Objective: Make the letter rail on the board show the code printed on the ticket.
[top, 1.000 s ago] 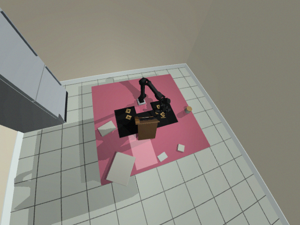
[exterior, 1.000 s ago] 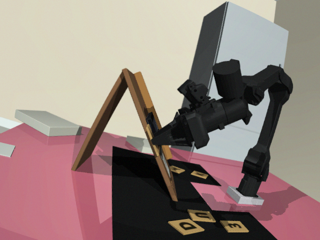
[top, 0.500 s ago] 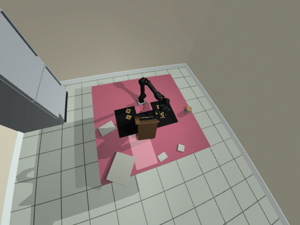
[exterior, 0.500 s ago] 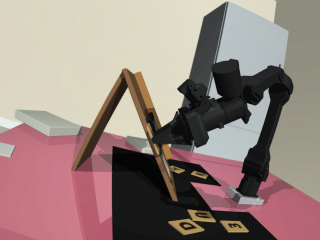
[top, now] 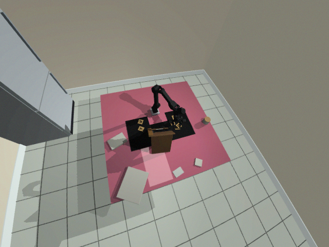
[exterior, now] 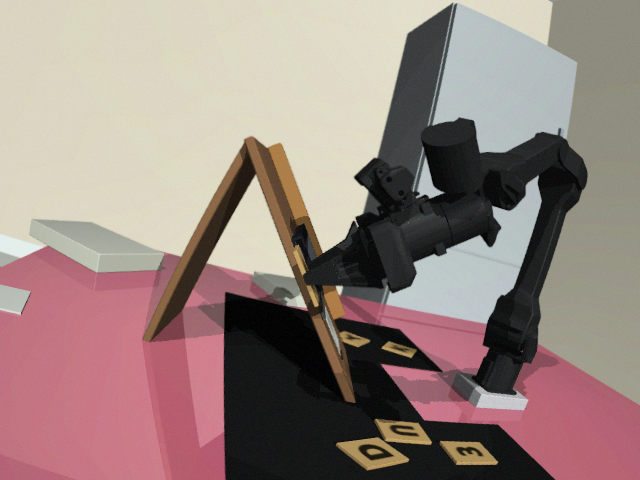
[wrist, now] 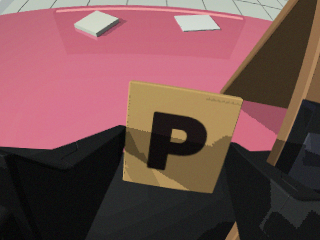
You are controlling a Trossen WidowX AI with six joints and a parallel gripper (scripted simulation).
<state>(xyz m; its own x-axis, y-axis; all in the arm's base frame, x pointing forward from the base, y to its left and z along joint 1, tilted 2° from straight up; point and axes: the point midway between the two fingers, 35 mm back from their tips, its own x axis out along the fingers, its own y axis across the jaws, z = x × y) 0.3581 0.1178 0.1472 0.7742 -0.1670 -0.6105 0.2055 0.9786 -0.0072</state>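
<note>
The white ticket lies 160 mm to the right of my gripper tip, 90 mm below it and 90 mm behind it. Round my gripper tip: black mat: 180 mm behind, 160 mm below, 120 mm to the right.
</note>
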